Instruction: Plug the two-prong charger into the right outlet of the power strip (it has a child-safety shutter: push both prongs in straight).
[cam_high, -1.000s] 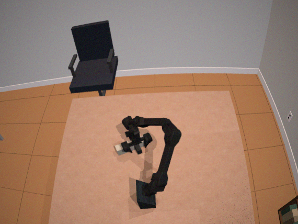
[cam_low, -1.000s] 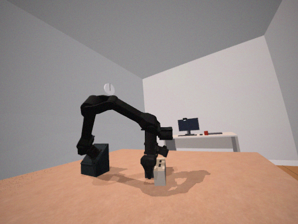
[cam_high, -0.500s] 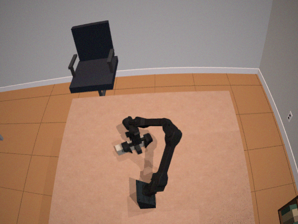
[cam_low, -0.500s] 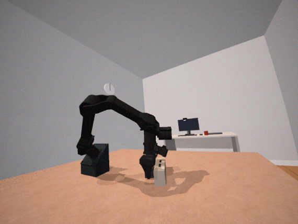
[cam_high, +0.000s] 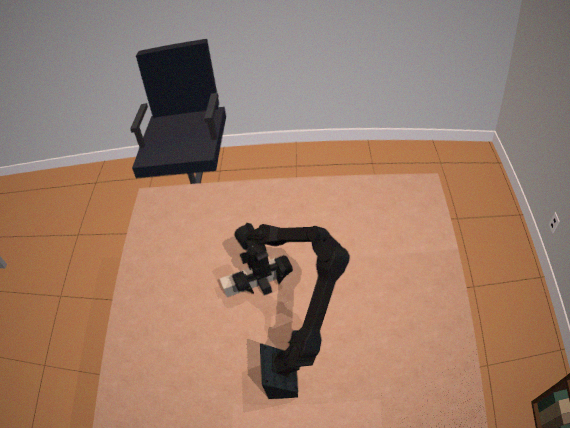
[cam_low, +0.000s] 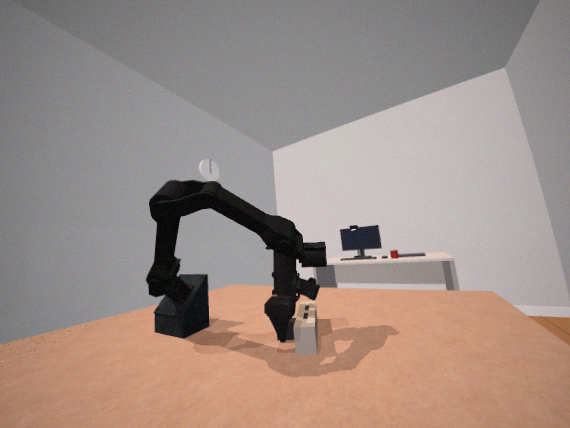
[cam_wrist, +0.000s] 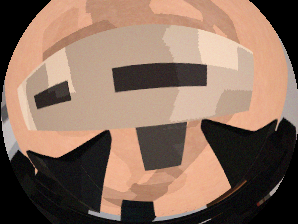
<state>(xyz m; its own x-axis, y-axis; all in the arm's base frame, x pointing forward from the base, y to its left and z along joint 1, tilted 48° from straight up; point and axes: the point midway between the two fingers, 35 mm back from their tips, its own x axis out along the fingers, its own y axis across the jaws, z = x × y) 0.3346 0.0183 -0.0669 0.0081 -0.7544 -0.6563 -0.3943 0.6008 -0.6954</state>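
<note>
My gripper tip is 2 cm short of the dark charger, 1 cm to the right of it and 1 cm below it.
</note>
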